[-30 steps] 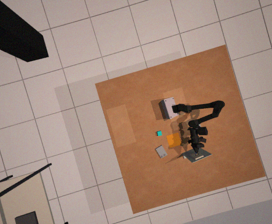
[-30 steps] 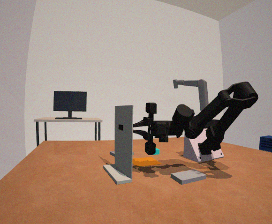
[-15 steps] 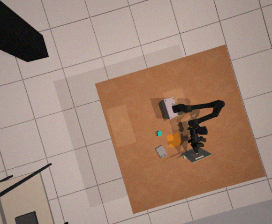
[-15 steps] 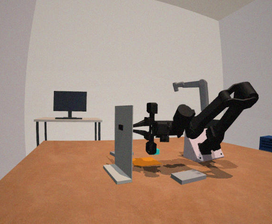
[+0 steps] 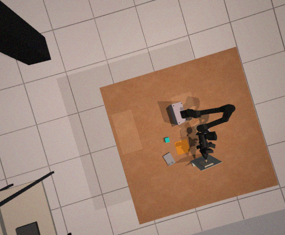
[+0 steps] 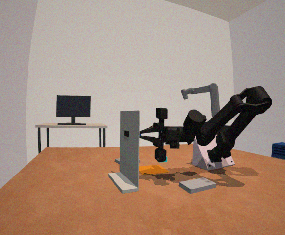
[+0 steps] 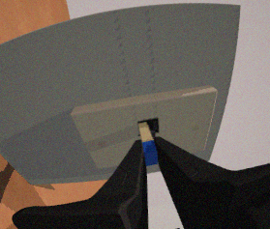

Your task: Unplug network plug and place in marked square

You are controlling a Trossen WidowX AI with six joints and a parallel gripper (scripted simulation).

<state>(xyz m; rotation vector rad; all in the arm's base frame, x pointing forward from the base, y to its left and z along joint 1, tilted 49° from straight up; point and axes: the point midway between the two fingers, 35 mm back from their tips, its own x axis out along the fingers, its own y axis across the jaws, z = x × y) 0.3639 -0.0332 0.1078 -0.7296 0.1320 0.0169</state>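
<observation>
My gripper tip is 100 mm past the orange marked square, 120 mm to the left of it and 170 mm above it. The rest, counted from my gripper tip: cyan cube 200 mm behind, 240 mm to the right, 160 mm below; then upright grey panel 40 mm ahead, 60 mm below; then network plug right at my gripper tip.
</observation>
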